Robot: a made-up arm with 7 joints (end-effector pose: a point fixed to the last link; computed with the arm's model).
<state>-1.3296 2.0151 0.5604 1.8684 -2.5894 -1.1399 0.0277</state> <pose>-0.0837 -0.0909 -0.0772 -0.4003 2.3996 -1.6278</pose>
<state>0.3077 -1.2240 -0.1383 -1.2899 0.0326 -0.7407 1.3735</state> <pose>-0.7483 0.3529 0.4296 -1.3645 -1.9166 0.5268</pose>
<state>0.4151 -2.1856 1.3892 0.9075 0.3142 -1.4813 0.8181</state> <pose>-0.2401 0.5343 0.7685 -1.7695 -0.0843 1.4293</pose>
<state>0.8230 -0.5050 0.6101 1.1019 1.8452 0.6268 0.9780</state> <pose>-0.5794 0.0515 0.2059 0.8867 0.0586 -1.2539</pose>
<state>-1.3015 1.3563 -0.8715 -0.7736 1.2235 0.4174 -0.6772</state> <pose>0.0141 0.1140 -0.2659 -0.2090 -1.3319 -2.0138</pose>
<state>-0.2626 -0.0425 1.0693 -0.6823 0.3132 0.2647 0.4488</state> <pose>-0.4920 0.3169 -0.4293 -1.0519 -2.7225 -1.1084</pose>
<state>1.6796 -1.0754 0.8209 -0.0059 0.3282 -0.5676 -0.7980</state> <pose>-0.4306 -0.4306 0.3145 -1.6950 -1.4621 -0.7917</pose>
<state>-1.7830 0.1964 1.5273 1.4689 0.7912 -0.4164 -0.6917</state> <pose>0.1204 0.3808 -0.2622 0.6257 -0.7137 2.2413</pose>
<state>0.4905 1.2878 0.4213 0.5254 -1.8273 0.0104 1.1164</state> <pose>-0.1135 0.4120 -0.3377 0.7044 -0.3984 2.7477</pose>
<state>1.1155 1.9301 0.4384 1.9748 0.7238 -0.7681 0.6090</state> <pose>0.0971 0.3951 -0.1669 1.6633 -0.3277 -0.1518</pose>
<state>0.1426 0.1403 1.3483 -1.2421 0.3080 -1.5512 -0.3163</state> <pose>-0.4413 -0.0473 -0.4075 0.5972 0.9927 0.6349</pose>
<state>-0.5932 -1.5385 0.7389 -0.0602 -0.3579 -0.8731 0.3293</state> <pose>-0.1550 0.8100 0.5299 3.0025 -0.3748 0.1873</pose>
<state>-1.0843 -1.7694 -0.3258 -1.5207 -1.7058 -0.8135 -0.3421</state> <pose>0.1979 0.6853 0.5701 1.2233 -0.3617 0.0441</pose>
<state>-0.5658 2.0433 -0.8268 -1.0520 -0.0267 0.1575 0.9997</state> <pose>0.3613 0.0532 -0.1827 -1.2982 1.3265 1.0047</pose>
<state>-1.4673 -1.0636 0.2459 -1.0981 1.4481 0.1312 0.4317</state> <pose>0.2156 0.7456 0.1898 -1.4829 0.1584 -1.5324</pose>
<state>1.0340 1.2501 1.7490 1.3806 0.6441 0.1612 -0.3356</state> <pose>-0.0907 0.3883 -0.3652 1.0496 -0.5583 -1.0740</pose>
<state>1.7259 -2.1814 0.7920 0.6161 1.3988 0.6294 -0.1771</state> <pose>-0.4782 0.1585 0.6196 -1.8645 0.2000 -0.0922</pose>
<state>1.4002 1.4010 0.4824 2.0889 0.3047 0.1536 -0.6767</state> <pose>0.0296 0.2328 -0.2328 -0.0341 1.0057 0.7900</pose>
